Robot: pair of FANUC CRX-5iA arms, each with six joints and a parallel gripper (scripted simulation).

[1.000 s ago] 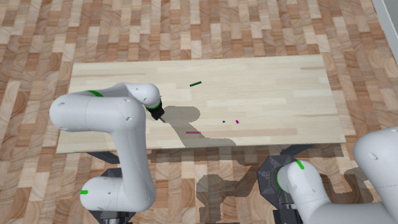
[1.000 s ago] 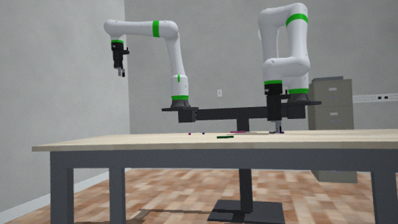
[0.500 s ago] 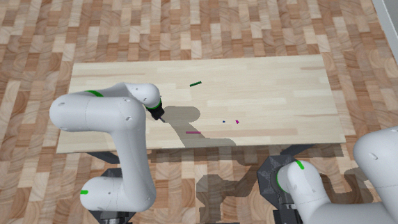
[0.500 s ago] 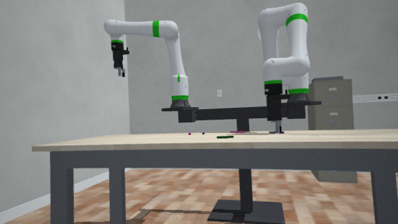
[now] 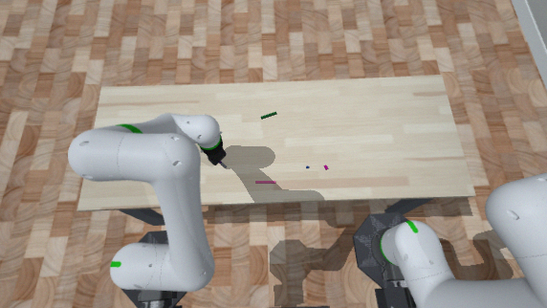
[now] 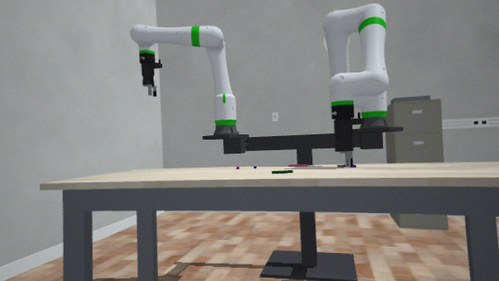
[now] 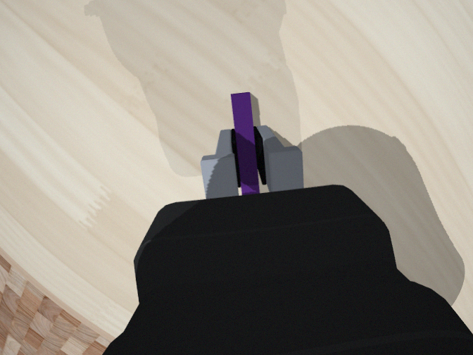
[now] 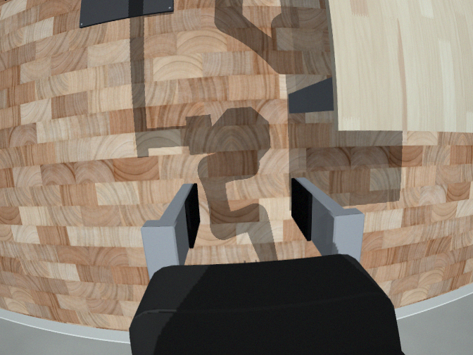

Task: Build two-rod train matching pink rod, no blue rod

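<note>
Right now the purple rod is 2 cm below my left hand. Round my left hand: pink rod: 13 cm behind, 22 cm to the right, 2 cm below; green rod: 21 cm ahead, 26 cm to the right, 2 cm below; grey rod: 3 cm behind, 3 cm to the right, 2 cm below.
</note>
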